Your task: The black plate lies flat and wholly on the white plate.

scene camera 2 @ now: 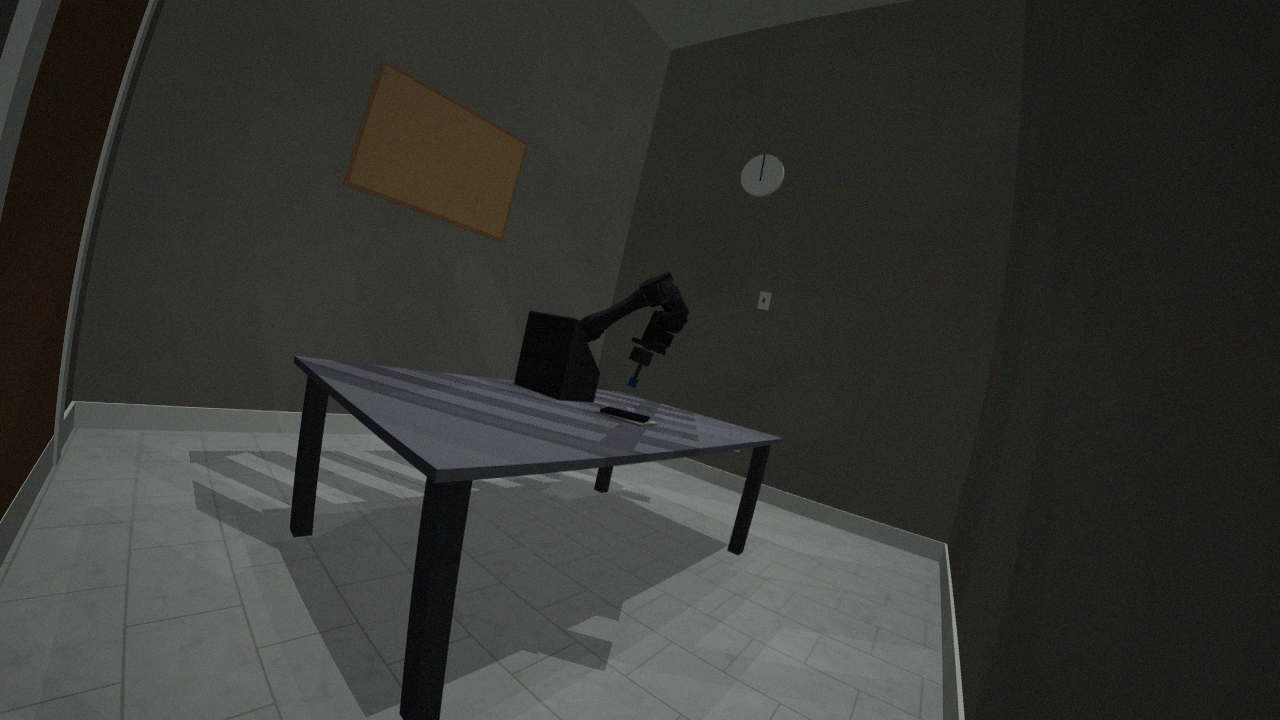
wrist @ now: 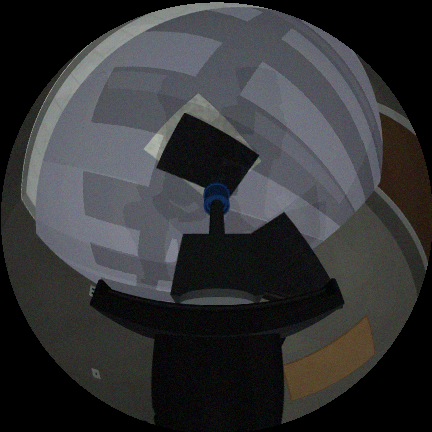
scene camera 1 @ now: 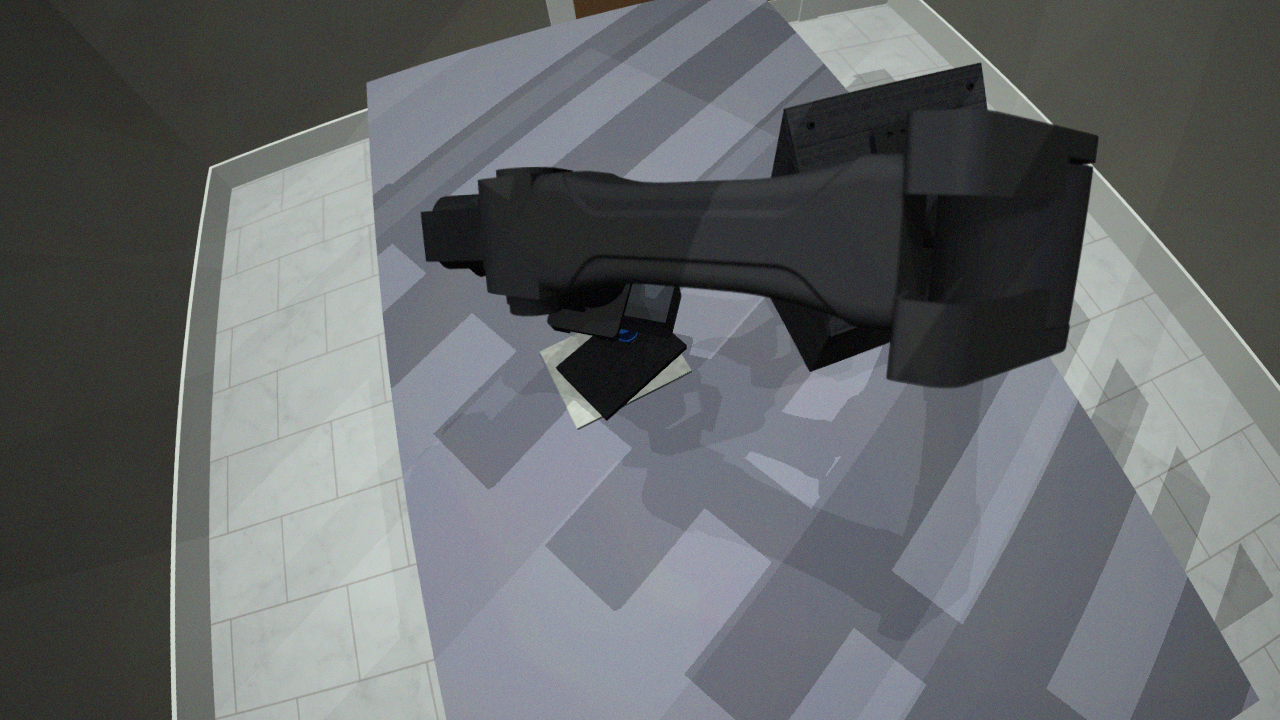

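Pixels of known places: hand, its tool point: [scene camera 2: 631,386] [wrist: 216,193] [scene camera 1: 626,330]; arm's base, origin of its link: [scene camera 2: 567,346].
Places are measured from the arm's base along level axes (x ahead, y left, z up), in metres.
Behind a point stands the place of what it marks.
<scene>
The black plate [scene camera 1: 617,371] @[x 0.351, y -0.002, z -0.160 m] [scene camera 2: 623,414] @[x 0.364, y -0.063, z -0.160 m] [wrist: 205,147] @[x 0.358, y -0.027, z -0.160 m] lies flat on top of the white plate [scene camera 1: 580,413] @[x 0.411, y 0.032, z -0.171 m] [wrist: 198,103] @[x 0.424, y -0.060, z -0.171 m], turned relative to it. Corners and edges of the white plate show around it, while some corners of the black plate reach slightly past the white plate's edges in scene camera 1 and the wrist view. My blue suction cup [scene camera 1: 627,335] [scene camera 2: 632,382] [wrist: 216,195] is open and holds nothing. It hangs above the table, apart from the black plate, with a gap showing in scene camera 2. The arm hides the back corner of the white plate in scene camera 1.
The table [scene camera 1: 501,626] @[x 0.566, y 0.248, z -0.177 m] [scene camera 2: 429,434] @[x 0.507, y -0.757, z -0.177 m] carries both plates, striped by shadows. The dark box-shaped arm base [scene camera 1: 877,120] @[x 0.020, y -0.077, z 0.075 m] [scene camera 2: 550,358] @[x 0.038, y -0.105, z -0.051 m] stands on it, to the right of the plates in scene camera 1. A cork board [scene camera 2: 438,152] [wrist: 332,357] hangs on the wall.
</scene>
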